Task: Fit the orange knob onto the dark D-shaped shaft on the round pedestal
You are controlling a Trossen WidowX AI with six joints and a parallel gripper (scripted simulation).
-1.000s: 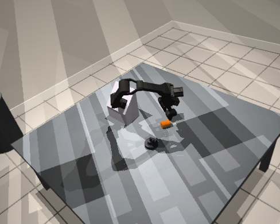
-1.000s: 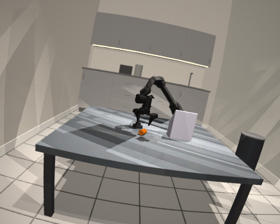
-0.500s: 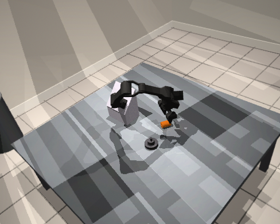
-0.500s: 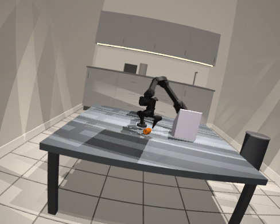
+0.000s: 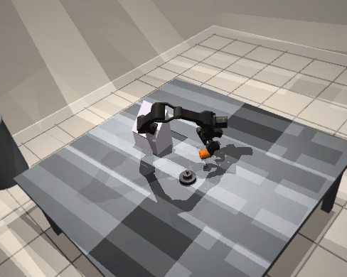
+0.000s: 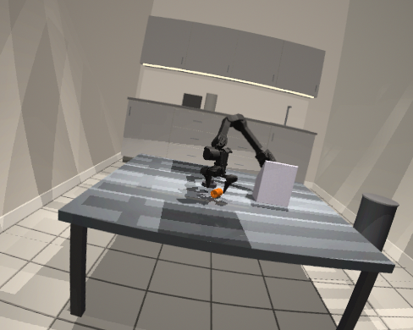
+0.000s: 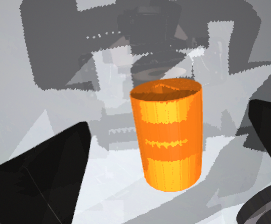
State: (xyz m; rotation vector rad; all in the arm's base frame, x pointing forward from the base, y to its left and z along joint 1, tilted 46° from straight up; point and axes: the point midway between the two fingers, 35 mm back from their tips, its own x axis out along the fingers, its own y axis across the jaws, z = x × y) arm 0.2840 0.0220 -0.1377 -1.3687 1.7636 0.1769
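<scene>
Right now my gripper tip is 10 mm to the left of the orange knob, 10 mm past it and 10 mm above it. Round my gripper tip: round dark pedestal: 200 mm to the right, 20 mm ahead.
</scene>
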